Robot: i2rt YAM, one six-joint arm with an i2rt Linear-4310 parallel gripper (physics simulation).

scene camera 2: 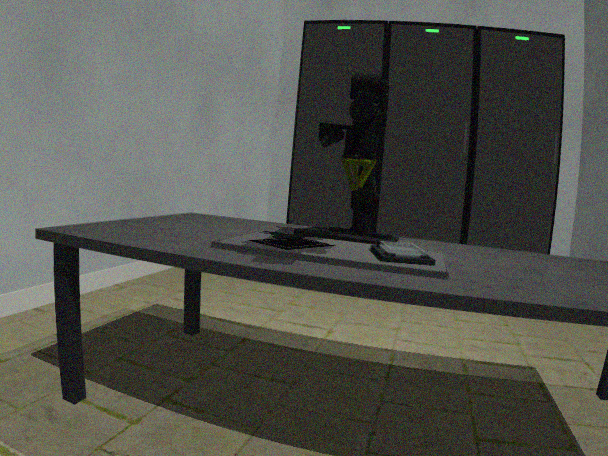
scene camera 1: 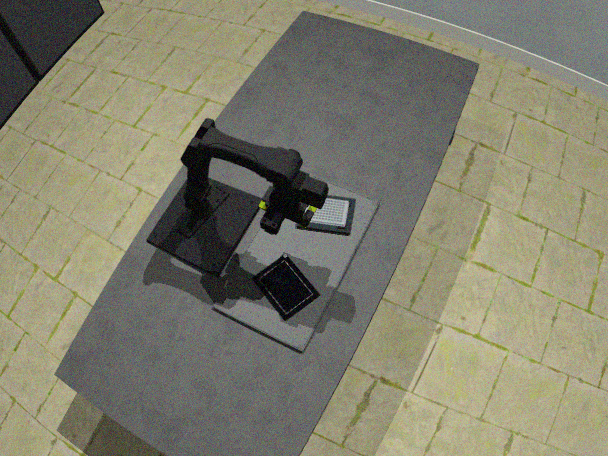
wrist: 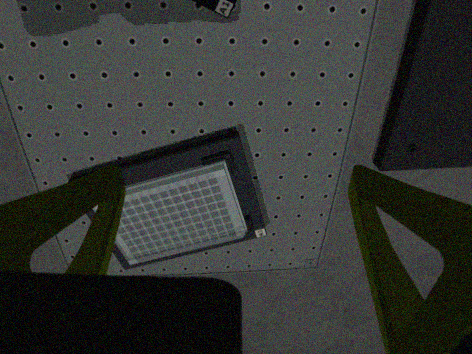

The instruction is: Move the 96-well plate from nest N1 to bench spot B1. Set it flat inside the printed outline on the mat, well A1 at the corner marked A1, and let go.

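Frame: origin at the arm's base, x left, y up, z ahead, level; millimetres.
Where they show: gripper, between the fingertips: (scene camera 2: 356, 188) (scene camera 1: 288, 219) (wrist: 236, 177); arm's base, origin of its link: (scene camera 2: 360, 234) (scene camera 1: 203, 211).
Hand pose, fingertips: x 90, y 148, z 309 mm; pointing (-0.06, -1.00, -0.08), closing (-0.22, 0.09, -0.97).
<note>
Things, the pixels of their centre, and the offset from my fingertips. Level surfaces: height alone.
- white 96-well plate, middle of its body: (wrist: 172, 217) (scene camera 2: 401, 248) (scene camera 1: 326, 211) dx +133, dy -128, dz +21 mm
- dark nest N1, middle of its body: (wrist: 173, 210) (scene camera 2: 401, 253) (scene camera 1: 326, 212) dx +133, dy -138, dz +21 mm
- B1, middle of its body: (scene camera 2: 292, 242) (scene camera 1: 285, 286) dx -127, dy -146, dz +70 mm
- light grey perforated board, middle of its body: (wrist: 182, 39) (scene camera 2: 337, 250) (scene camera 1: 298, 254) dx -22, dy -153, dz +34 mm
- dark grey table, height of its surface: dy -160 mm
The white 96-well plate (scene camera 1: 331, 212) (scene camera 2: 402, 249) (wrist: 175, 215) lies flat in the dark nest N1 (scene camera 1: 352, 216) (scene camera 2: 425, 260) (wrist: 246, 175). In the wrist view the left finger covers the plate's left end. My gripper (scene camera 1: 287, 207) (scene camera 2: 356, 188) (wrist: 236, 177) is open and empty, high above the board. In the wrist view the plate lies below and towards the left finger, and the nest's right end shows between the fingers. The black mat of B1 (scene camera 1: 287, 287) (scene camera 2: 290, 243), with a thin white outline, lies bare and turned at an angle; its A1 tag (wrist: 224, 6) shows at the wrist view's top edge.
Nest and mat are on a light grey perforated board (scene camera 1: 310, 246) (wrist: 300, 117) on the dark grey table (scene camera 1: 350, 100) (scene camera 2: 500, 275). The arm's black base plate (scene camera 1: 200, 250) (wrist: 430, 100) is beside the board. The arm's shadow falls across the mat. Dark cabinets (scene camera 2: 430, 125) stand behind.
</note>
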